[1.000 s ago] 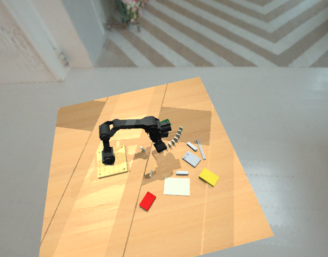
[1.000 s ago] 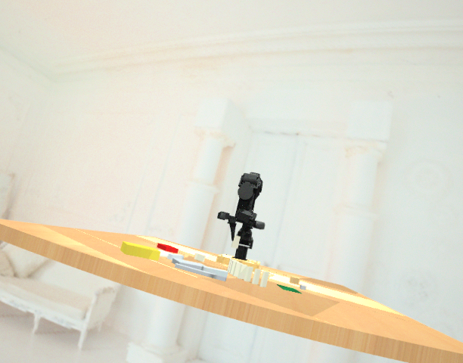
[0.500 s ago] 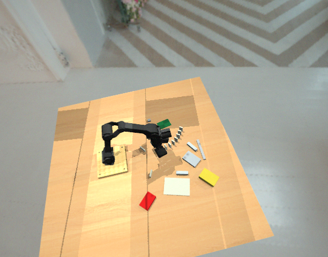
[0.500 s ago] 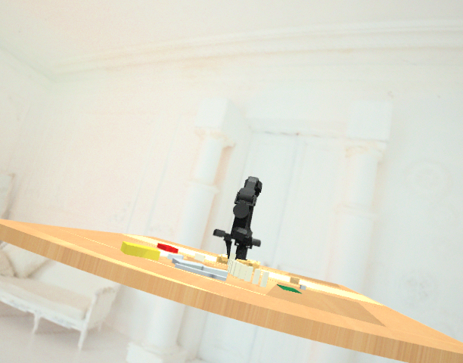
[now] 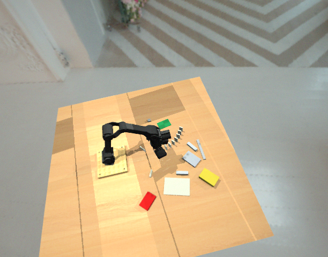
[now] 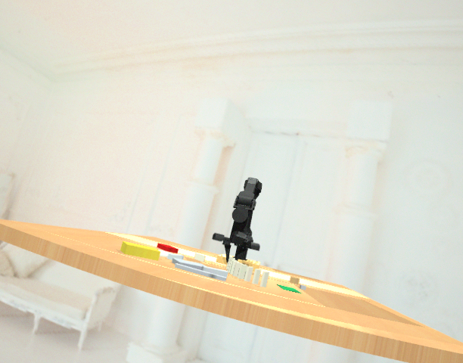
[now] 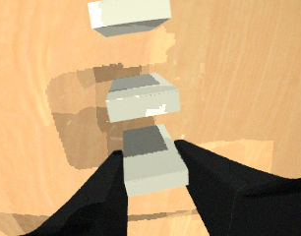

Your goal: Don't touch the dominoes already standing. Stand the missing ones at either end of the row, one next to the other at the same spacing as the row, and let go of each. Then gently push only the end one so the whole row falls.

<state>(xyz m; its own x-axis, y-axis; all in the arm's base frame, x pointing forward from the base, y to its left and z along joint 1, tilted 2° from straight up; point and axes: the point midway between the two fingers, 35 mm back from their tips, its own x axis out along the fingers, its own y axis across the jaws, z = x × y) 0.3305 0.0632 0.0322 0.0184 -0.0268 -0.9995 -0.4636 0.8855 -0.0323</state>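
Right now my gripper tip is 24 cm to the right of the green tile, 4 cm short of it and 3 cm above it. Round my gripper tip: light grey piece 16 cm to the right, 16 cm ahead, 2 cm below; then white sheet 24 cm to the right, 12 cm ahead, 3 cm below; then grey plate 23 cm ahead, 6 cm to the right, 2 cm below.
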